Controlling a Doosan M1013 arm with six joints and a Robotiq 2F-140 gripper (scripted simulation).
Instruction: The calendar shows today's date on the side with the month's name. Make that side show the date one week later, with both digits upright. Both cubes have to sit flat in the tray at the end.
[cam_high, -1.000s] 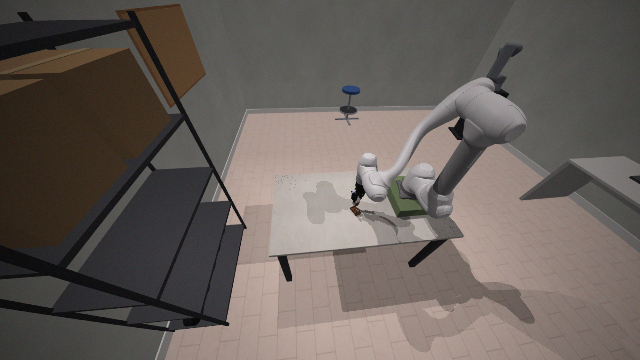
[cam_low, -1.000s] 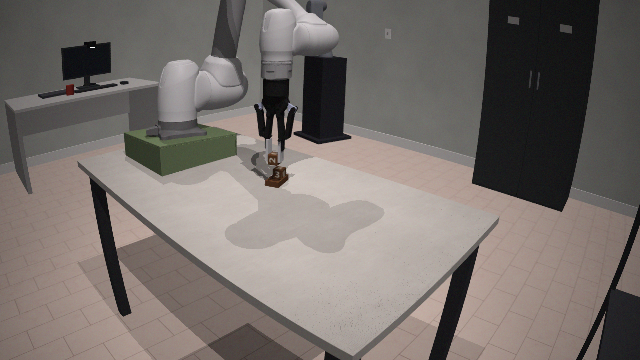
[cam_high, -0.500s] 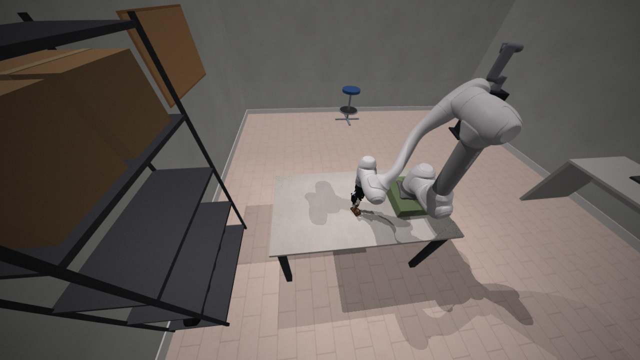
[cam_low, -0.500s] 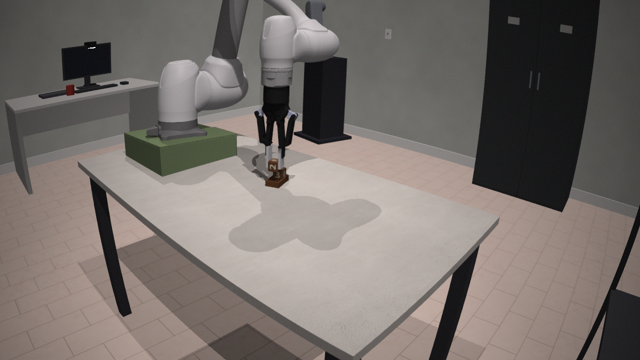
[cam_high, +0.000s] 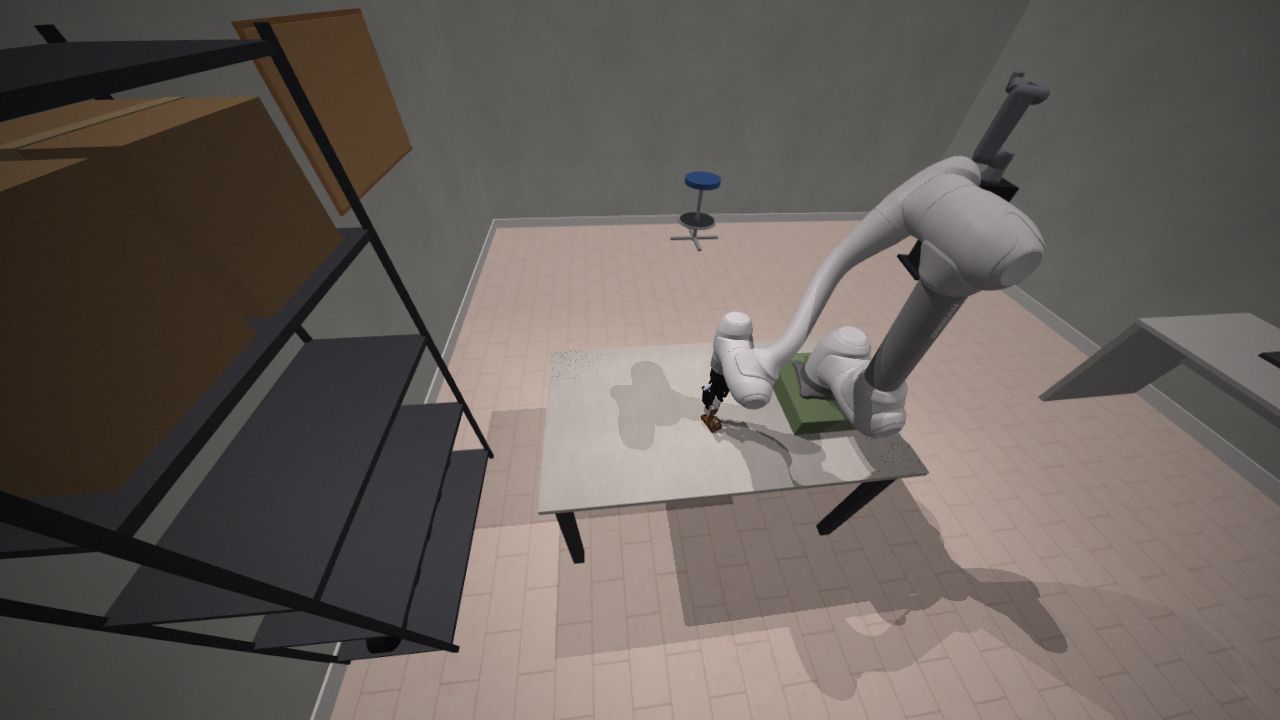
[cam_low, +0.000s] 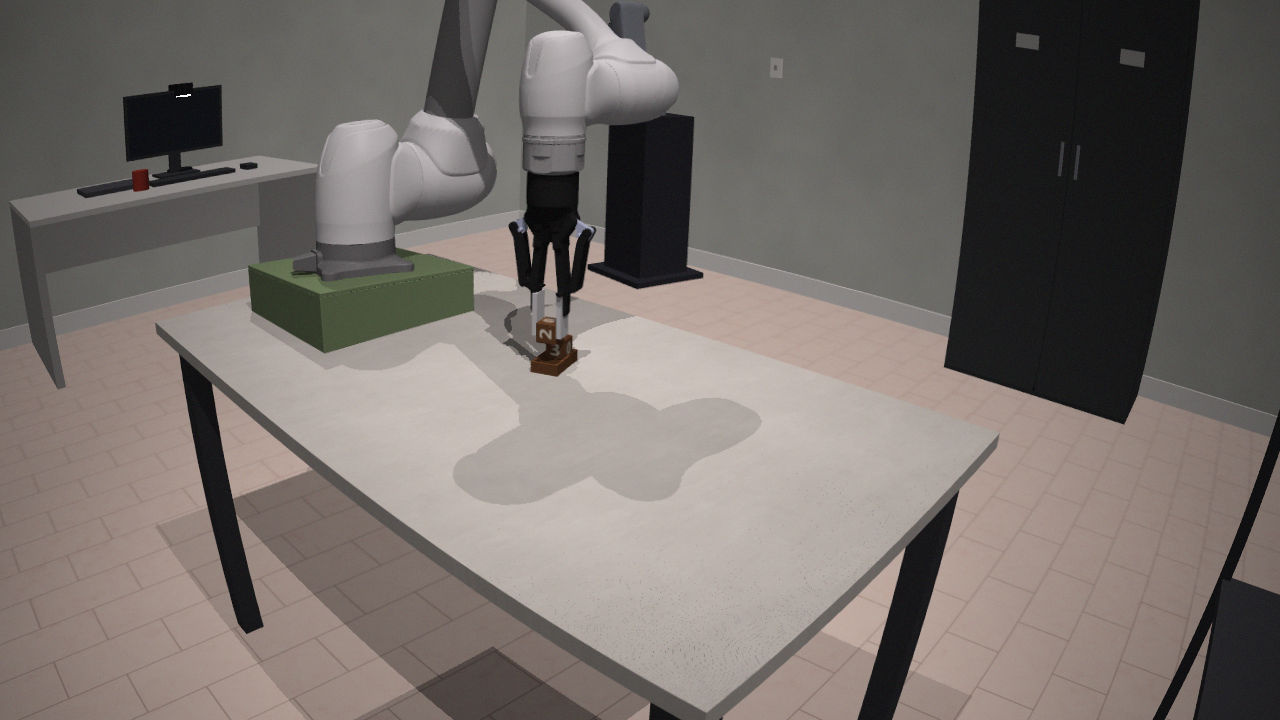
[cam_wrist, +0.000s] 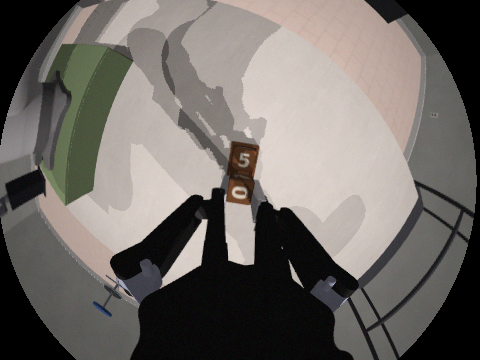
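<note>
The brown cube is 6 cm below my hand, 3 cm to the left of it and 2 cm behind it. From my hand the other things lie so: brown tray 8 cm below, 1 cm to the left, 1 cm behind.
</note>
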